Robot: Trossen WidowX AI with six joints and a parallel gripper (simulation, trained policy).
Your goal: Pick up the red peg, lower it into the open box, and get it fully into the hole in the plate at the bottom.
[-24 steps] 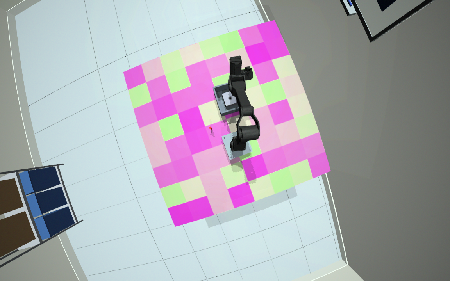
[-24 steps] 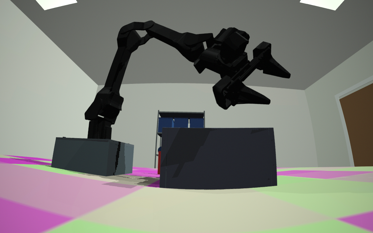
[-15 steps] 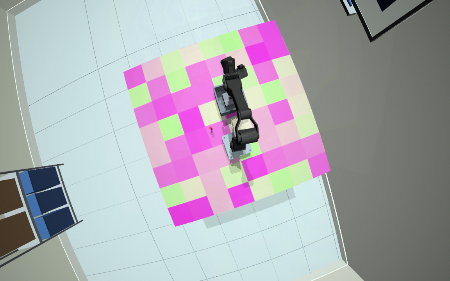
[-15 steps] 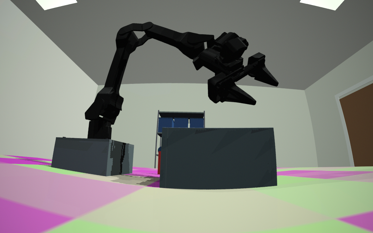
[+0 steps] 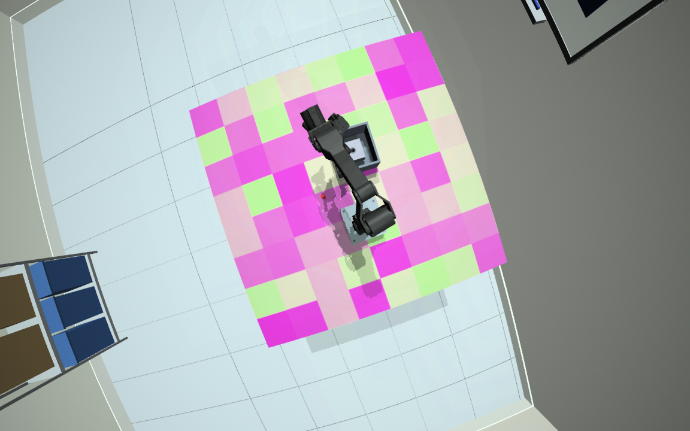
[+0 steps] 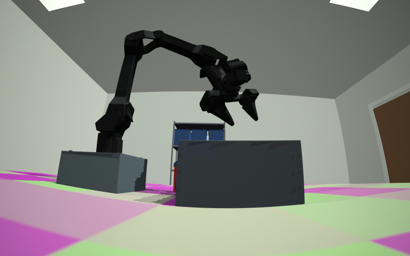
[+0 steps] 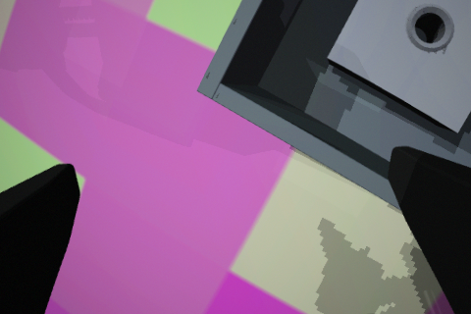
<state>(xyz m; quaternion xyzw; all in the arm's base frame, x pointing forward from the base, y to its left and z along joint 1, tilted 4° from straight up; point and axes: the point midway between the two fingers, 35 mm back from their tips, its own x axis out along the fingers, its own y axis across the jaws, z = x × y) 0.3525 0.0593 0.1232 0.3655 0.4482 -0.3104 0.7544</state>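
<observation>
My gripper tip is 21 cm past the red peg, 9 cm to the right of it and 15 cm above it. Also, from my gripper tip: grey box (4 cm behind, 9 cm to the right, 16 cm below).
</observation>
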